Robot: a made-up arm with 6 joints. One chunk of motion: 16 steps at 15 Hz.
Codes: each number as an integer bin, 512 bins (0 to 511) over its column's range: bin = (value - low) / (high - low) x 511, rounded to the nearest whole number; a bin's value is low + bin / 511 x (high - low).
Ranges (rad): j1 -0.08..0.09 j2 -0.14..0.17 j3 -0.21..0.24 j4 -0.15..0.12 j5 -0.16..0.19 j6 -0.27..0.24
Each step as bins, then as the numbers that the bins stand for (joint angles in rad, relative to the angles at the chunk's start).
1 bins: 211 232 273 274 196 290
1 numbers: -0.0098 0.0007 0.0304 -0.0052 -0.0258 0.0194
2 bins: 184 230 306 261 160 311
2 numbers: -0.0188 -0.0005 0.0595 -0.0121 -0.0504 0.0404
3 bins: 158 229 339 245 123 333
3 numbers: -0.0274 -0.0011 0.0885 -0.0205 -0.0758 0.0623
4 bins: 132 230 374 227 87 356
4 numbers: -0.0361 -0.0005 0.1194 -0.0301 -0.1004 0.0853
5 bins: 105 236 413 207 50 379
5 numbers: -0.0451 0.0032 0.1537 -0.0406 -0.1258 0.1083
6 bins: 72 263 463 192 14 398
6 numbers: -0.0560 0.0195 0.1977 -0.0486 -0.1504 0.1272
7 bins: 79 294 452 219 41 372
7 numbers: -0.0537 0.0384 0.1880 -0.0343 -0.1319 0.1013
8 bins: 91 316 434 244 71 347
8 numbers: -0.0497 0.0517 0.1722 -0.0211 -0.1114 0.0763
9 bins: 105 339 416 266 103 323
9 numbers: -0.0451 0.0657 0.1563 -0.0095 -0.0895 0.0524
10 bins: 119 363 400 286 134 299
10 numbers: -0.0404 0.0802 0.1423 0.0011 -0.0682 0.0284
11 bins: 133 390 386 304 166 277
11 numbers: -0.0358 0.0966 0.1299 0.0106 -0.0463 0.0065
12 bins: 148 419 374 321 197 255
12 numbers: -0.0308 0.1142 0.1194 0.0196 -0.0251 -0.0155
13 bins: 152 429 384 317 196 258
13 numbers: -0.0294 0.1203 0.1282 0.0175 -0.0258 -0.0125
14 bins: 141 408 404 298 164 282
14 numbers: -0.0331 0.1075 0.1458 0.0075 -0.0477 0.0114
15 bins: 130 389 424 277 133 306
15 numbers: -0.0368 0.0960 0.1634 -0.0036 -0.0689 0.0354
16 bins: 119 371 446 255 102 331
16 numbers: -0.0404 0.0851 0.1828 -0.0153 -0.0901 0.0604
